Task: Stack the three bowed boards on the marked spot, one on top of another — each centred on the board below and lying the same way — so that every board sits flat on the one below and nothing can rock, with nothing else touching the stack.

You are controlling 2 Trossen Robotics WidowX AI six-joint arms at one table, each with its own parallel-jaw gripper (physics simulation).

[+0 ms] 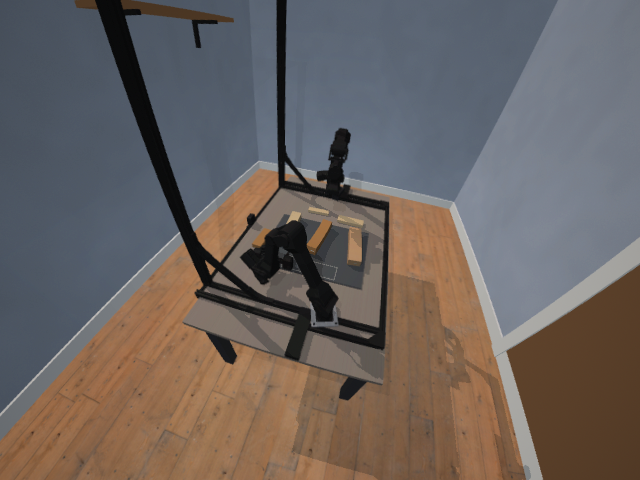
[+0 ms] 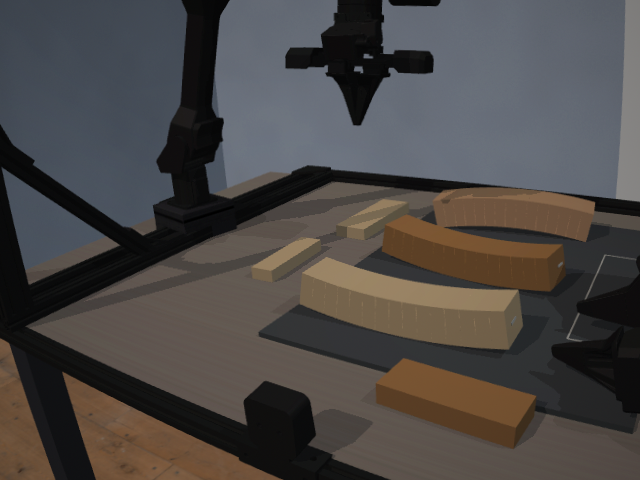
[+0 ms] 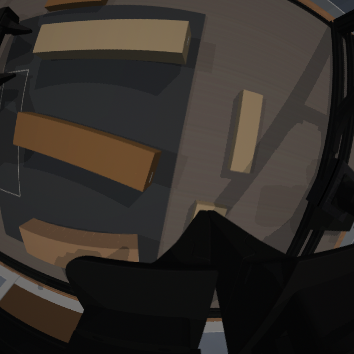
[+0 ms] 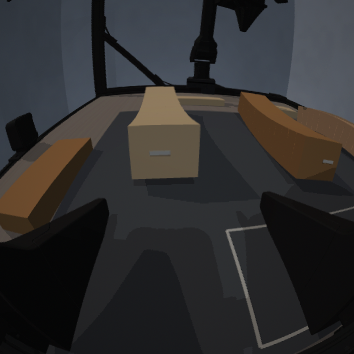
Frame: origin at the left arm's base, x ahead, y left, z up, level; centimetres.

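Seen in the pictures: left gripper, fingertip midpoint: [image 1: 329, 195] [image 2: 357, 125] [image 3: 205, 217] [image 4: 242, 31]; right gripper, fingertip midpoint: [image 1: 280, 249] [image 2: 565, 327] [image 3: 22, 51] [image 4: 185, 203]; left arm's base at its link origin: [image 2: 192, 202] [image 3: 344, 193] [image 4: 200, 77]; right arm's base at its link origin: [image 1: 324, 313].
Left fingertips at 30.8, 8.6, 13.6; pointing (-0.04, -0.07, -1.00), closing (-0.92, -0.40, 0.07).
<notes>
Offsets run from my left fingertips to a thing's top centre, as dx, dy, dz. Level surfaces: height alone.
Three bowed boards lie apart on the dark mat: a pale one {+17.9, -12.8, -12.9} [image 2: 413, 310] [image 3: 115, 36] [image 4: 164, 140], a dark orange one {+15.2, +3.4, -13.0} [image 1: 320, 236] [image 2: 470, 258] [image 3: 85, 150] in the middle, and a pinkish one {+11.4, +21.4, -12.6} [image 1: 355, 246] [image 2: 511, 211] [image 3: 75, 245]. The white marked outline [image 1: 336, 273] [image 2: 586, 297] [image 3: 19, 172] [image 4: 244, 289] holds no board. My right gripper [image 2: 566, 329] [image 3: 22, 51] [image 4: 185, 203] is open and empty, low over the mat, facing the pale board's near end across a gap. My left gripper [image 2: 357, 122] [image 3: 205, 217] is shut and empty, high above the table.
A flat orange block {+30.6, -21.5, -16.6} [image 2: 454, 397] [image 4: 47, 180] lies beside the mat {dz -18.1} [image 2: 310, 325]. Pale blocks, one {-6.7, -8.3, -17.0} [image 2: 286, 258] [image 3: 246, 131] alone and others {-8.5, +11.8, -16.9} [image 2: 374, 217] farther back, lie off the mat's end. A black box [image 2: 279, 413] stands at the frame rail.
</notes>
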